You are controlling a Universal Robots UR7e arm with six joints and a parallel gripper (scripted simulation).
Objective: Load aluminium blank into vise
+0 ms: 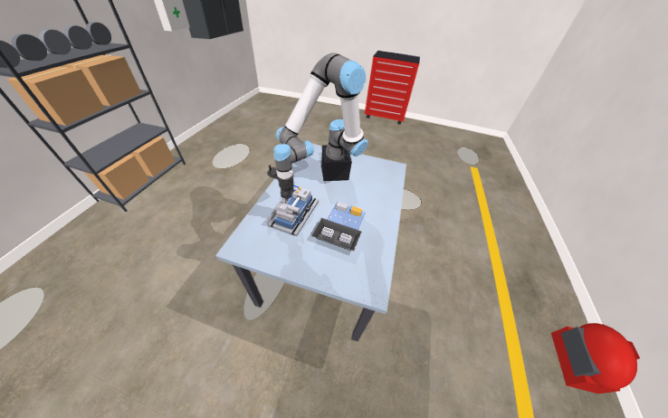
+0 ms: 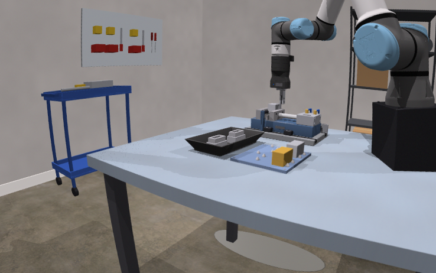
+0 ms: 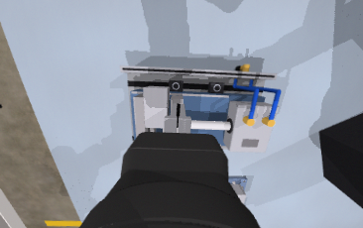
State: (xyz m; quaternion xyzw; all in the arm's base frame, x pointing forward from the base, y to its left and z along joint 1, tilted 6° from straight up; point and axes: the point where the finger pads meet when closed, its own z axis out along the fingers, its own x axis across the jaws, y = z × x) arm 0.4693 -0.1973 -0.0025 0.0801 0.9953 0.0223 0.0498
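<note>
My gripper is now 3 cm past the vise, 4 cm to the right of it and 10 cm above it. Round my hand: brass blank 12 cm behind, 40 cm to the left, 11 cm below.
</note>
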